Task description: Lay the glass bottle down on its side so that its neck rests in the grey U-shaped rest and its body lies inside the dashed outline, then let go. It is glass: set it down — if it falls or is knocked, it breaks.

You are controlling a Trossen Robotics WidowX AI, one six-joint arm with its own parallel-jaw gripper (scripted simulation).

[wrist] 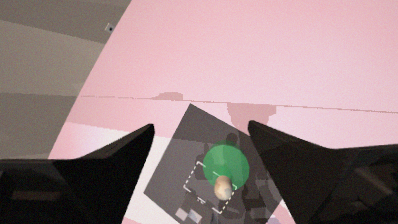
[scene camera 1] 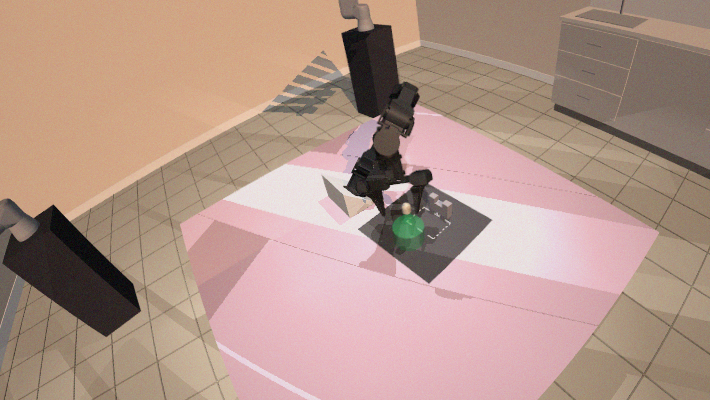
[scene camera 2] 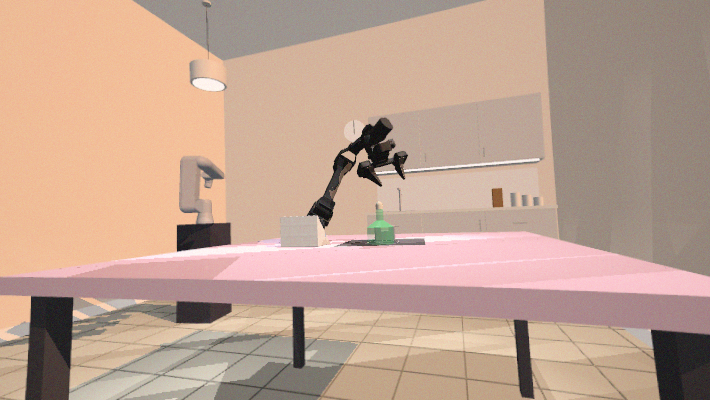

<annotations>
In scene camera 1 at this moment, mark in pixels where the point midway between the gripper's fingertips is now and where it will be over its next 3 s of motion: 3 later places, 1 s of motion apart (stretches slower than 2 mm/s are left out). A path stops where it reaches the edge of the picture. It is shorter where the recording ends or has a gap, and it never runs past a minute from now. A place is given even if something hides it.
The gripper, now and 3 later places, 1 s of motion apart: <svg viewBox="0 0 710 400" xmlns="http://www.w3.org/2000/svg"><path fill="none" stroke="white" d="M400 214L397 214L405 207L408 204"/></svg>
</annotations>
